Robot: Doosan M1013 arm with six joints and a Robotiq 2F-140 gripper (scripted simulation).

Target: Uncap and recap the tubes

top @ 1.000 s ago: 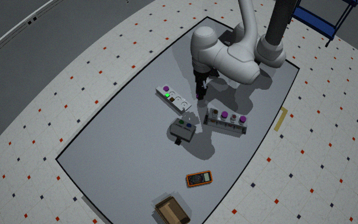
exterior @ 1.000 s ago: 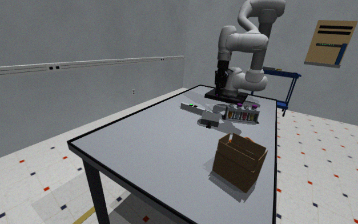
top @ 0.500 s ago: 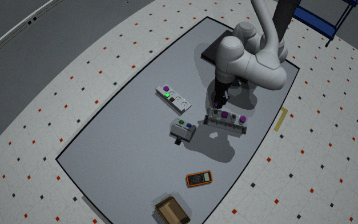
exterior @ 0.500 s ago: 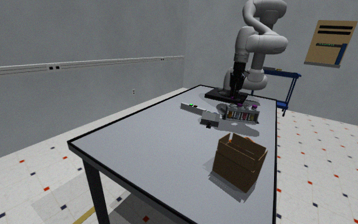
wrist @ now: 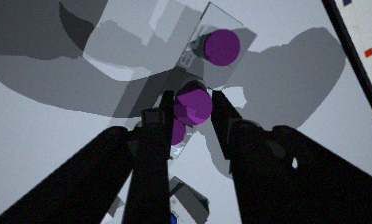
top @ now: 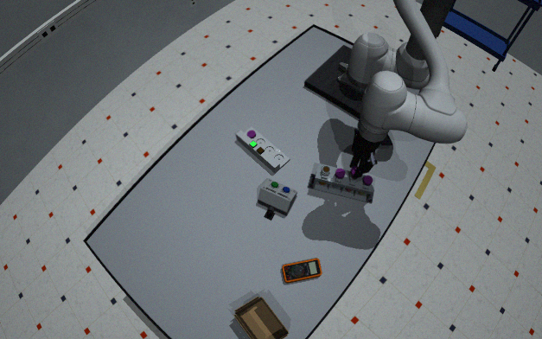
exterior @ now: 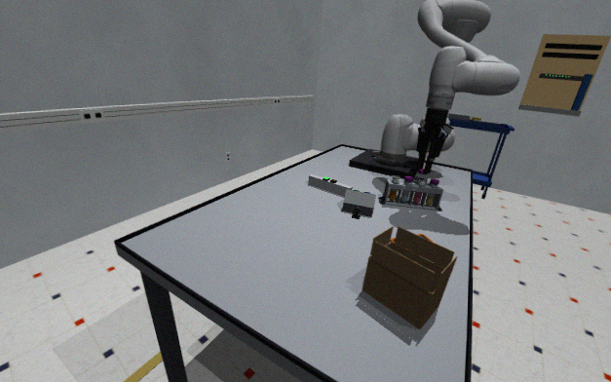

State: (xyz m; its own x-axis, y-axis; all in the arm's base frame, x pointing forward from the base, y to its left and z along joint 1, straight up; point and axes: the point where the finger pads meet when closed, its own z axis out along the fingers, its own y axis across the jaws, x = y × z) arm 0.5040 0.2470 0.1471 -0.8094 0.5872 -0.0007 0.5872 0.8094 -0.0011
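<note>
Now: the purple cap 2 cm ahead of my hand, 4 cm to the right of it and 7 cm below it. Also, from my hand: green key: 18 cm ahead, 21 cm to the right, 12 cm below; blue key: 17 cm ahead, 16 cm to the right, 12 cm below; key housing: 19 cm ahead, 18 cm to the right, 13 cm below.
</note>
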